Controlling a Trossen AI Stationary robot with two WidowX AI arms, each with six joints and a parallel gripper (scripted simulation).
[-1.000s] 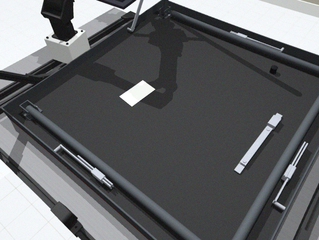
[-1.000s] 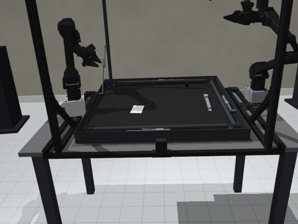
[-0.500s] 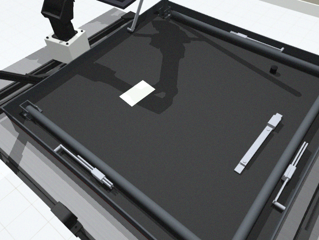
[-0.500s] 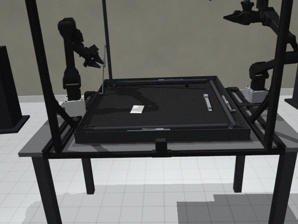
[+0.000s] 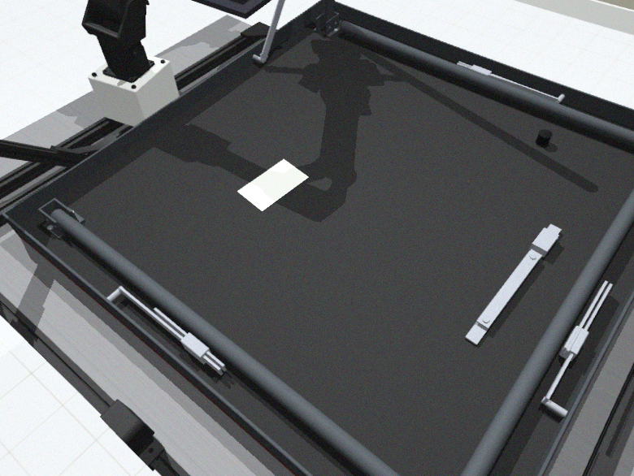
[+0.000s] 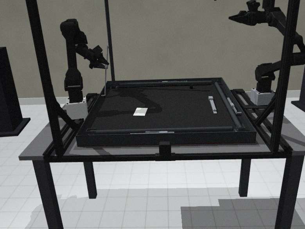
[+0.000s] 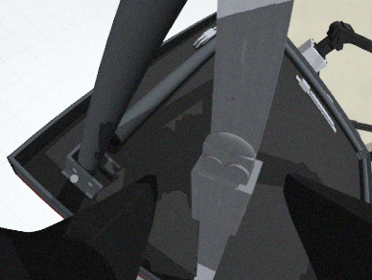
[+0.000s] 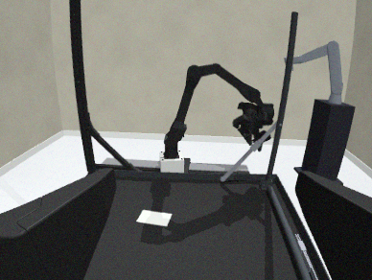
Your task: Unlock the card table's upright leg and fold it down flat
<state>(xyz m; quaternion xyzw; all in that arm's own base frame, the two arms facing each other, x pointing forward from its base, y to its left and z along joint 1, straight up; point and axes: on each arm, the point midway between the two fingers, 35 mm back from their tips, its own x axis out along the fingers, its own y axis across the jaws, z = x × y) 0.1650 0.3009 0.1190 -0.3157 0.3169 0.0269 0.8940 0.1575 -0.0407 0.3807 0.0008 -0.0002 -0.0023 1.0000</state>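
Now: the lock sleeve 2 cm to the right of my left hand and 1 cm below it. The rest, counted from my left hand: small black knob 54 cm to the right, 16 cm below, 6 cm behind; then white label 36 cm behind, 21 cm to the right, 19 cm below; then card table 34 cm to the right, 30 cm behind, 20 cm below.
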